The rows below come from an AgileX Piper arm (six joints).
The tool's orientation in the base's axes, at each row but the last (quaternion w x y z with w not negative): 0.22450, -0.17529, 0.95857, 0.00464; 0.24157, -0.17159, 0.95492, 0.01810; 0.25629, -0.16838, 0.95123, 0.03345; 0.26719, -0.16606, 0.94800, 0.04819; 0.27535, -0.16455, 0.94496, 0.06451; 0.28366, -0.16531, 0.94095, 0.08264; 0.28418, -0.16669, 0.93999, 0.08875; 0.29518, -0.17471, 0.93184, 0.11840; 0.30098, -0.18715, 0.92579, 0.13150; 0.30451, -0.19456, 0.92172, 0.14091; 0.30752, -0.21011, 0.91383, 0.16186; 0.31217, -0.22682, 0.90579, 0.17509; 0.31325, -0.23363, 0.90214, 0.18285
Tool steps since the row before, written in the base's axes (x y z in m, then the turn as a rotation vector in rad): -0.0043, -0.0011, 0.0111, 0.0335, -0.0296, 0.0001; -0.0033, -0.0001, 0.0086, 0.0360, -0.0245, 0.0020; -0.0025, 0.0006, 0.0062, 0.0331, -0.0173, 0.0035; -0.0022, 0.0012, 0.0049, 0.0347, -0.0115, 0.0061; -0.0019, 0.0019, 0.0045, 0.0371, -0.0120, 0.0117; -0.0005, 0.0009, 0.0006, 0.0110, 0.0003, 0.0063; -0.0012, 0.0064, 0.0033, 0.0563, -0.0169, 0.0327; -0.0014, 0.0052, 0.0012, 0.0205, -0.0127, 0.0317; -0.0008, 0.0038, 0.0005, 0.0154, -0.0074, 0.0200; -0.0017, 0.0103, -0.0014, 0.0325, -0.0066, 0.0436; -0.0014, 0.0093, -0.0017, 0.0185, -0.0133, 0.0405; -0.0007, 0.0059, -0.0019, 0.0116, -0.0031, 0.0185; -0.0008, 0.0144, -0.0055, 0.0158, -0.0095, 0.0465
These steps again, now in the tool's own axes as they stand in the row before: -0.0008, -0.0004, -0.0119, -0.0182, -0.0391, 0.0117; -0.0013, 0.0006, -0.0091, -0.0228, -0.0353, 0.0117; -0.0012, 0.0013, -0.0065, -0.0234, -0.0275, 0.0101; -0.0011, 0.0019, -0.0050, -0.0277, -0.0226, 0.0098; -0.0015, 0.0026, -0.0043, -0.0325, -0.0237, 0.0061; -0.0002, 0.0011, -0.0005, -0.0122, -0.0033, 0.0004; -0.0026, 0.0066, -0.0016, -0.0581, -0.0338, -0.0029; -0.0010, 0.0054, 0.0000, -0.0312, -0.0160, -0.0190; -0.0007, 0.0038, 0.0006, -0.0217, -0.0106, -0.0105; -0.0007, 0.0097, 0.0041, -0.0491, -0.0141, -0.0198; -0.0006, 0.0084, 0.0046, -0.0351, -0.0136, -0.0272; -0.0001, 0.0050, 0.0038, -0.0191, -0.0054, -0.0095; -0.0003, 0.0113, 0.0105, -0.0383, -0.0078, -0.0312
